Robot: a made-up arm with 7 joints. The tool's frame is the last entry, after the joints.
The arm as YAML. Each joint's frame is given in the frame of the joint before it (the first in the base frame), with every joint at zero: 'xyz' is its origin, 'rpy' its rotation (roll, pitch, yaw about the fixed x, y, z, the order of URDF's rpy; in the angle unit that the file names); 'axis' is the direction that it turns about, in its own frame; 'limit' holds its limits. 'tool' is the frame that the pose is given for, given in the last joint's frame.
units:
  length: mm
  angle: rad
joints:
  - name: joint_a
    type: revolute
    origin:
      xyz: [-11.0, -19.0, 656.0]
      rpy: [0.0, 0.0, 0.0]
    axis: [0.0, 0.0, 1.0]
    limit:
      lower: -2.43
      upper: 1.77
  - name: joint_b
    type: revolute
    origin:
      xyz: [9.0, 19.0, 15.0]
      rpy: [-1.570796, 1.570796, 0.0]
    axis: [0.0, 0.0, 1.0]
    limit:
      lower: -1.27
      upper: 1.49
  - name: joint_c
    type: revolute
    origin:
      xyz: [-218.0, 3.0, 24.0]
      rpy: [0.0, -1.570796, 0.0]
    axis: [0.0, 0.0, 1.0]
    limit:
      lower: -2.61
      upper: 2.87
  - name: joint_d
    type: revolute
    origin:
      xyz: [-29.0, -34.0, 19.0]
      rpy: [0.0, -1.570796, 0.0]
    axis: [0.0, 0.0, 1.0]
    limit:
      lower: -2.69
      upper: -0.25
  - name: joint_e
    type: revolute
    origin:
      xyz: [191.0, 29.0, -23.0]
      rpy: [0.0, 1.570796, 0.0]
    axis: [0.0, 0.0, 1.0]
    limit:
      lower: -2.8
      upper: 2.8
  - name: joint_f
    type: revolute
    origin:
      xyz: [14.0, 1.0, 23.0]
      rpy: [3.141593, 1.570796, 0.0]
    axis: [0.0, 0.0, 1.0]
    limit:
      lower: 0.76
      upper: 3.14
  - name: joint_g
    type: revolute
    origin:
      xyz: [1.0, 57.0, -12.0]
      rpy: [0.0, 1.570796, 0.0]
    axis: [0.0, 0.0, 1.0]
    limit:
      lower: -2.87
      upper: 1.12
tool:
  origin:
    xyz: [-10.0, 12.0, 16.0]
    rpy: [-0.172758, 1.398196, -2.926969]
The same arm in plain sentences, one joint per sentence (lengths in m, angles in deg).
The arm has seven revolute joints in a row. What follows holds with every joint at zero, and every direction is one of the base frame's.
The first joint sits 0.011 m along -x and 0.019 m along -y and 0.656 m along +z from the base frame's origin and turns about +z, from -139.23 to 101.41 deg.
The second joint sits 0.009 m along +x and 0.019 m along +y and 0.015 m along +z from the first joint and turns about +y, from -72.77 to 85.37 deg.
The third joint sits 0.003 m along -x and 0.024 m along +y and 0.218 m along +z from the second joint and turns about +z, from -149.54 to 164.44 deg.
The fourth joint sits 0.034 m along +x and 0.029 m along -y and 0.019 m along +z from the third joint and turns about -y, from -154.13 to -14.32 deg.
The fifth joint sits 0.029 m along -x and 0.023 m along +y and 0.191 m along +z from the fourth joint and turns about +z, from -160.43 to 160.43 deg.
The sixth joint sits 0.001 m along -x and 0.014 m along +y and 0.023 m along +z from the fifth joint and turns about -y, from 43.54 to 179.91 deg.
The seventh joint sits 0.057 m along +x and 0.012 m along +y and 0.001 m along -z from the sixth joint and turns about -z, from -164.44 to 64.17 deg.
The tool frame, which is the frame that the pose is given for, sits 0.012 m along +x and 0.01 m along -y and 0.016 m along -z from the seventh joint; its axes are the base frame's turned by roll 170.1, pitch -80.11 and yaw -102.3 deg (as in URDF: about the fixed x, then y, then z).

